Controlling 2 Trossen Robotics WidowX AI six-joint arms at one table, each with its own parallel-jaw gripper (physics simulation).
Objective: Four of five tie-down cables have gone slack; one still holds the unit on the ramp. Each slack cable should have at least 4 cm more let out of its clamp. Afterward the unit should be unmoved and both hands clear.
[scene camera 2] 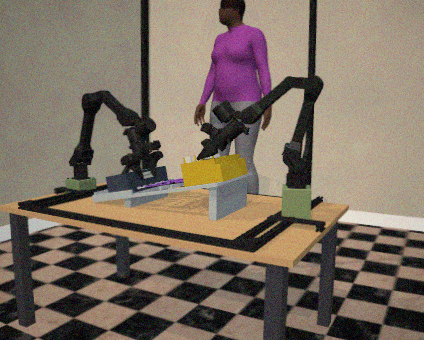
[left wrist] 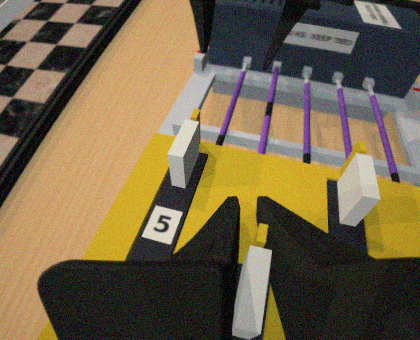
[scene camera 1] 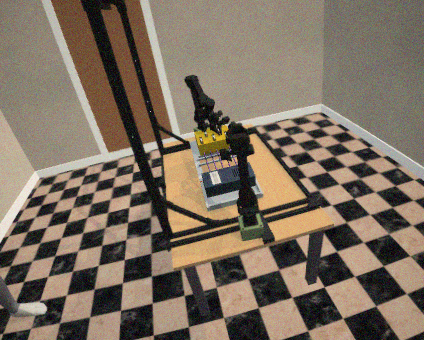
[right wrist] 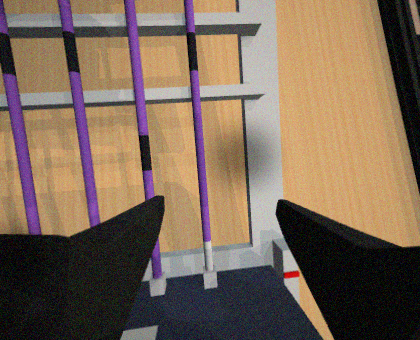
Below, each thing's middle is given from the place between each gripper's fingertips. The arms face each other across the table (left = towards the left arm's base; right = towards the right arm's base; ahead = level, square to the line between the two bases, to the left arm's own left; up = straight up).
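My right hand is 50 mm to the right of the grey ramp (scene camera 2: 226, 197), 90 mm past it and 50 mm above it. Lever 5 (left wrist: 157, 240) is 190 mm to the left of my right hand and 80 mm above it.
As for my left hand, it is 30 mm short of lever 5. The grey ramp is 50 mm behind my left hand, 150 mm to the right of it and 130 mm below it.
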